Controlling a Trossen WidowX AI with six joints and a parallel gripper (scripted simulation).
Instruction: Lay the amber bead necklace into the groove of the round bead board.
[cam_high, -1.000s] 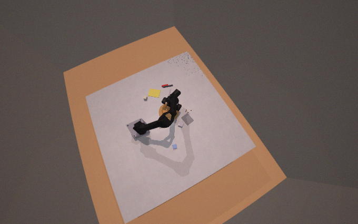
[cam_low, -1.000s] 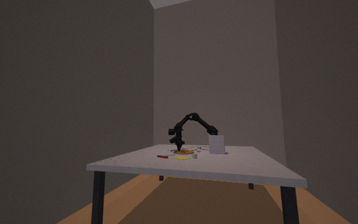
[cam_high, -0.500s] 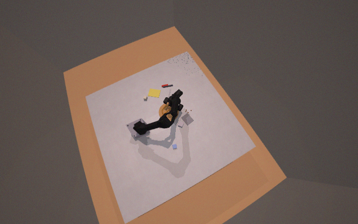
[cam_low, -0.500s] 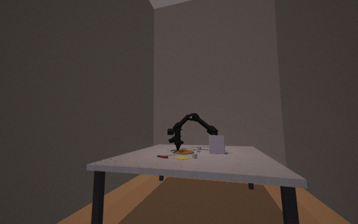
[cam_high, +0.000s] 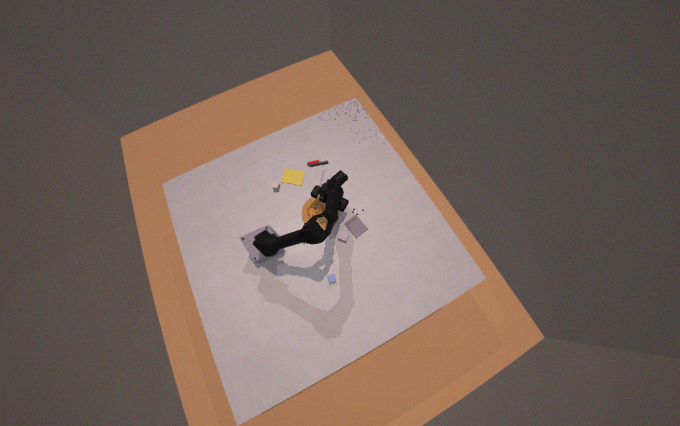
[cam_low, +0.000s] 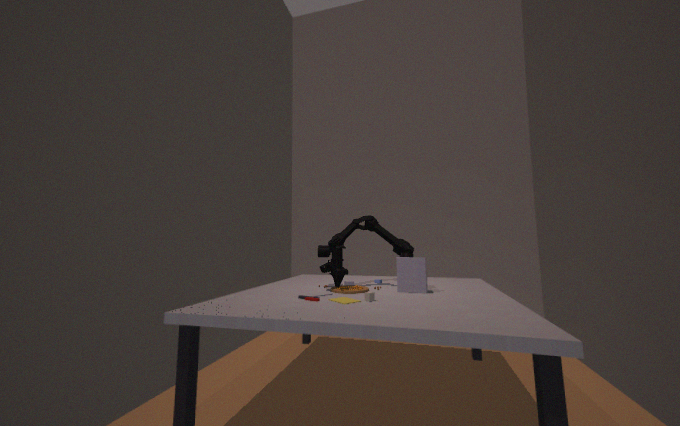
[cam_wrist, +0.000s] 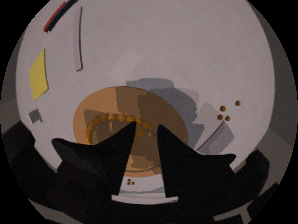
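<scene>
Right now the round bead board is 70 mm behind my gripper tip, 10 mm to the right of it and 10 mm below it. Also, from my gripper tip: thin grey bar (160 mm to the left, 40 mm ahead, 20 mm below); then red-handled tool (270 mm to the left, 60 mm ahead, 10 mm below); then grey square plate (170 mm to the right, 50 mm ahead, 20 mm below).
</scene>
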